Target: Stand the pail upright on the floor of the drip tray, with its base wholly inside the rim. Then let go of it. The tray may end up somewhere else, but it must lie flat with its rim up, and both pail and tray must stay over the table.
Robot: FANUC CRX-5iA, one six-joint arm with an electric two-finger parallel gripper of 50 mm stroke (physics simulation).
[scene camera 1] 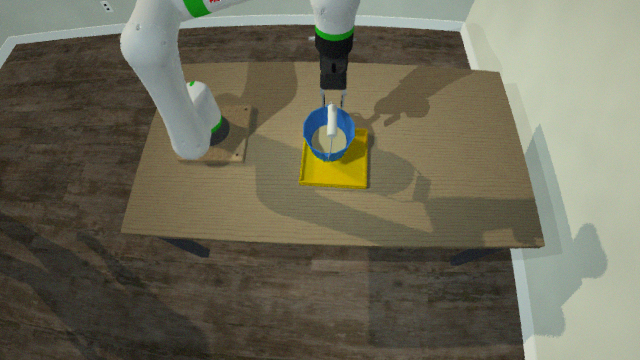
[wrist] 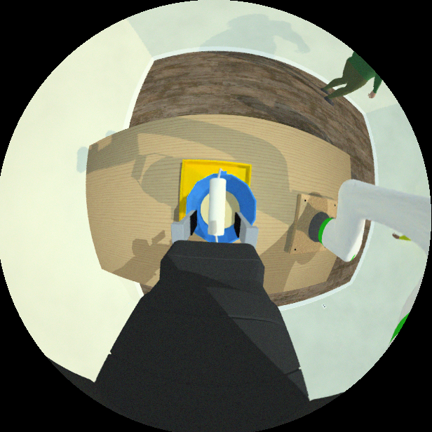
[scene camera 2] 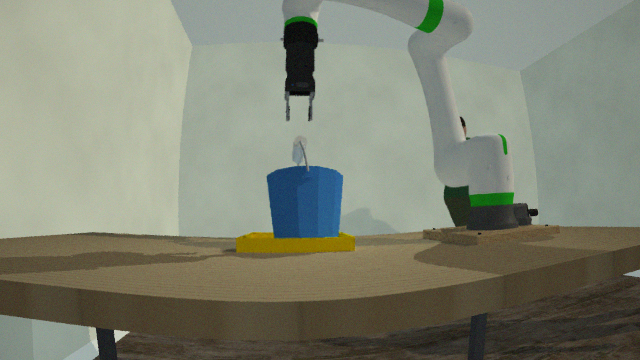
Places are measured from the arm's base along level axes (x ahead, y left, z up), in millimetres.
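Pixels of known places: gripper, fingertip midpoint: (scene camera 1: pixel 332 105) (scene camera 2: pixel 299 120); arm's base, origin of the base link: (scene camera 1: pixel 212 130) (scene camera 2: pixel 492 227).
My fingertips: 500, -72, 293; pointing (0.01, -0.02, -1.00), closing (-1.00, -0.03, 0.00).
For each thing: its top centre in the pictures, then the offset to it from my fingertips, as dx, dy, dz. "spot": a spot on its surface instead. Level surfaces: height alone.
- blue pail, surface spot: (scene camera 2: pixel 306 202) spot: -11, +101, -211
- yellow drip tray, middle of its top: (scene camera 2: pixel 294 234) (scene camera 1: pixel 334 154) +14, -16, -285
- pail's white handle grip, middle of its top: (scene camera 2: pixel 299 140) (scene camera 1: pixel 332 116) +0, -5, -52
- wooden table, its level: dz -315
The blue pail (scene camera 1: pixel 311 127) (scene camera 2: pixel 306 202) (wrist: pixel 246 200) stands upright in the yellow drip tray (scene camera 1: pixel 332 175) (scene camera 2: pixel 295 245) (wrist: pixel 200 169). The tray lies flat, rim up, on the table. In scene camera 2 the pail's lower edge shows behind the tray's near rim; in scene camera 1 the pail hides part of the far rim, so the base's gap to it cannot be seen. The pail's white handle grip (scene camera 1: pixel 332 120) (scene camera 2: pixel 299 150) (wrist: pixel 217 200) stands raised. My gripper (scene camera 1: pixel 333 104) (scene camera 2: pixel 299 119) (wrist: pixel 215 218) is open and empty, above the grip and apart from it.
The wooden table (scene camera 1: pixel 450 150) (scene camera 2: pixel 200 285) (wrist: pixel 135 210) extends around the tray. The arm's base stands on a wooden mounting board (scene camera 1: pixel 239 145) (scene camera 2: pixel 450 237) (wrist: pixel 295 235) to one side. A person (scene camera 2: pixel 456 202) (wrist: pixel 352 75) stands on the floor beyond the table.
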